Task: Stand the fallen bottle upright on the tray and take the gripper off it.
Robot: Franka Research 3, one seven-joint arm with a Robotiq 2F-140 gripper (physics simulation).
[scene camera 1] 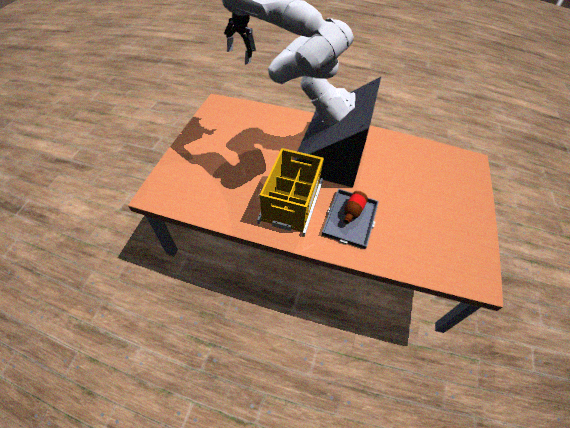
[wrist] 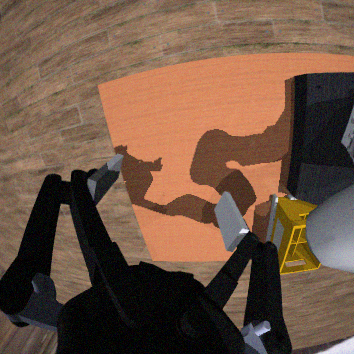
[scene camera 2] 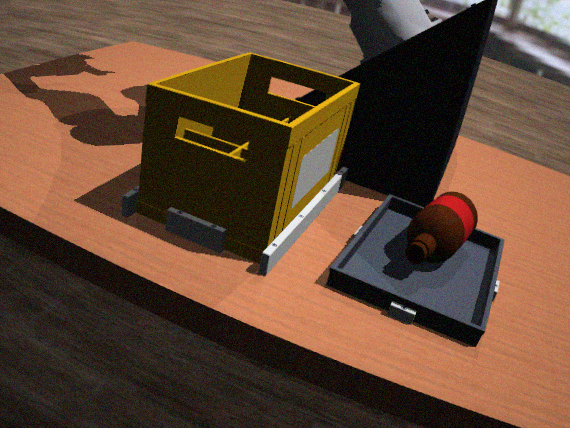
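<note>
A brown bottle with a red band (scene camera 1: 355, 206) (scene camera 2: 444, 225) lies on its side on the dark grey tray (scene camera 1: 334, 234) (scene camera 2: 430, 290). Its neck points toward the front of the table, and its base is at the tray's back rim. My gripper (scene camera 1: 239, 56) (wrist: 171, 184) is open and empty. It hangs high up at the back left in scene camera 1, far from the bottle and the tray. The bottle and the tray do not show in the wrist view.
A yellow crate with compartments (scene camera 1: 283, 213) (scene camera 2: 210, 185) (wrist: 285, 245) stands left of the tray, between low metal rails (scene camera 2: 305, 220). A tall dark panel (scene camera 1: 345, 145) (scene camera 2: 410, 110) rises behind the crate and tray, in front of the arm's base.
</note>
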